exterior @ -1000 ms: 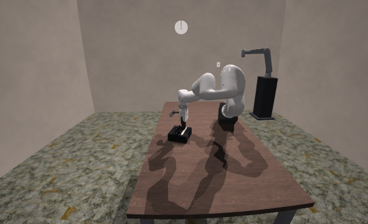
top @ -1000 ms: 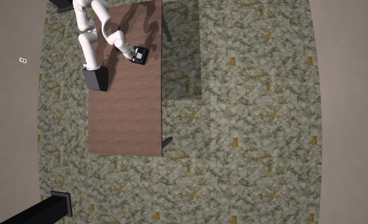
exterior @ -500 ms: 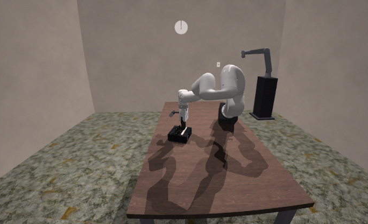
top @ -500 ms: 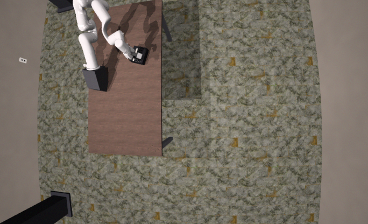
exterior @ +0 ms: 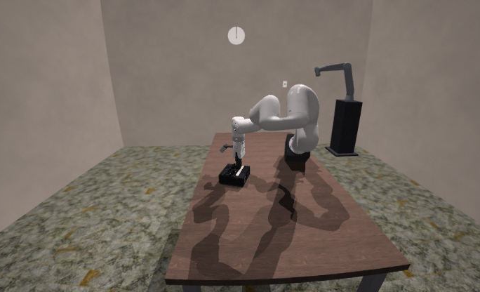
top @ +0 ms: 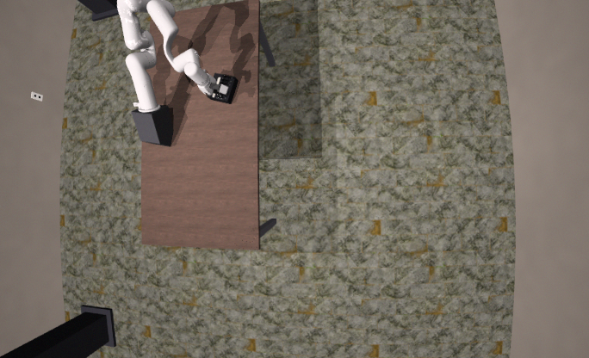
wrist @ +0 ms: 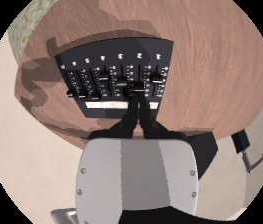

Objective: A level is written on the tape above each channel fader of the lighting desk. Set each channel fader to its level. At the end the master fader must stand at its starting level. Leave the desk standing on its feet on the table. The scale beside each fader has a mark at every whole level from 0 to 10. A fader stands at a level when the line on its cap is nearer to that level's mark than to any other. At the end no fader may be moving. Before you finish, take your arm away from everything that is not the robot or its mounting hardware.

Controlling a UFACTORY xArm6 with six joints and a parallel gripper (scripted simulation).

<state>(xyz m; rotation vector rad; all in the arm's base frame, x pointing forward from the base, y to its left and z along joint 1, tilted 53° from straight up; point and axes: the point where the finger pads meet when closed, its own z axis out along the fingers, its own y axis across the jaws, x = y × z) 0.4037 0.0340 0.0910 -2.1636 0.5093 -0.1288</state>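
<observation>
Now: the fader cap 4 cm ahead of my hand, 1 cm to the left of it and 1 cm below it.
</observation>
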